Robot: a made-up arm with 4 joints. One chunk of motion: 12 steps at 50 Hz.
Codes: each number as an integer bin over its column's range. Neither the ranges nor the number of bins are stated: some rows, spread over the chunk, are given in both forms.
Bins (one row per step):
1: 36 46 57 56
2: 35 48 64 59
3: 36 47 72 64
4: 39 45 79 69
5: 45 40 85 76
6: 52 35 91 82
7: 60 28 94 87
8: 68 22 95 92
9: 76 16 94 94
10: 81 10 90 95
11: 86 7 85 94
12: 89 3 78 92
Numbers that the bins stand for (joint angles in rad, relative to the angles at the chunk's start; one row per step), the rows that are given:
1: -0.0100 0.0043 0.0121 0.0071
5: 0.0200 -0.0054 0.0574 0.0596
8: 0.0967 -0.0344 0.0735 0.1016
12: 0.1667 -0.0652 0.0461 0.1016
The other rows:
2: -0.0133 0.0076 0.0234 0.0149
3: -0.0100 0.0060 0.0364 0.0281
4: 0.0000 0.0027 0.0477 0.0412
6: 0.0433 -0.0134 0.0671 0.0754
7: 0.0700 -0.0247 0.0719 0.0885
9: 0.1233 -0.0441 0.0719 0.1069
10: 0.1400 -0.0538 0.0655 0.1095
11: 0.1567 -0.0587 0.0574 0.1069

